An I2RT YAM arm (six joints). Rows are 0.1 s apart.
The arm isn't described. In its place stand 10 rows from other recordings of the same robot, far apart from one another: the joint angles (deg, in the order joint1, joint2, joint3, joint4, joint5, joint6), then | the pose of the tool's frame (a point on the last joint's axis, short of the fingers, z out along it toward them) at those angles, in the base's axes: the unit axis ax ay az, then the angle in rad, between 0 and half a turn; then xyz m.
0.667, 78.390, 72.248, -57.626, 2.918, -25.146 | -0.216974 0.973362 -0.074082 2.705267 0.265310 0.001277 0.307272
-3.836, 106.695, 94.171, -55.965, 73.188, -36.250 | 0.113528 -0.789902 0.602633 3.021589 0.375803 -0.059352 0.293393
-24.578, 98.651, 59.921, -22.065, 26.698, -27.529 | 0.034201 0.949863 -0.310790 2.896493 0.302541 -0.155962 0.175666
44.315, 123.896, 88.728, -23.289, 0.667, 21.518 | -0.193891 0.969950 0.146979 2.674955 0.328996 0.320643 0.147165
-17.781, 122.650, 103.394, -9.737, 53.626, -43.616 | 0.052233 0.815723 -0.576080 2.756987 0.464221 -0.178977 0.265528
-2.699, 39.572, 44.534, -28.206, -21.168, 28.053 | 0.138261 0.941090 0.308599 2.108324 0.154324 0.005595 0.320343
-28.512, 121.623, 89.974, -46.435, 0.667, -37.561 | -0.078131 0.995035 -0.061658 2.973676 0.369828 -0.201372 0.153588
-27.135, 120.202, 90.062, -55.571, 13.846, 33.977 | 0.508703 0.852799 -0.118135 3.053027 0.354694 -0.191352 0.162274
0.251, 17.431, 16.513, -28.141, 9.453, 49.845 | 0.456165 0.873231 0.171409 2.122205 0.109457 -0.005367 0.195653
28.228, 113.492, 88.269, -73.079, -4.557, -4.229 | 0.276616 -0.960685 -0.023823 2.983445 0.312885 0.171175 0.197154
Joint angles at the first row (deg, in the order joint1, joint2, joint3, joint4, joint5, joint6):
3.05, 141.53, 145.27, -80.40, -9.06, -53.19
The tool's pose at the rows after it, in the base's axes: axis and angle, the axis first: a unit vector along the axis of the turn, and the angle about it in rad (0 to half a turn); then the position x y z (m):
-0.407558 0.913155 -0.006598 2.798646 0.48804 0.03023 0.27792
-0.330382 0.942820 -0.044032 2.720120 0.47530 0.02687 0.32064
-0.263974 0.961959 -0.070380 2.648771 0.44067 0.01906 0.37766
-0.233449 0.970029 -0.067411 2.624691 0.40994 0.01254 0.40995
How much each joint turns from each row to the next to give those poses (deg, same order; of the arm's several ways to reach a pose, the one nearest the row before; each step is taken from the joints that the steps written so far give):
0.04, -1.94, 3.15, 0.26, 2.84, 9.20
0.00, -3.17, 3.89, -1.16, 4.31, 8.88
-0.50, -5.80, 3.73, -4.80, 3.32, 6.64
-0.72, -4.84, 0.42, -4.03, -0.07, 2.91

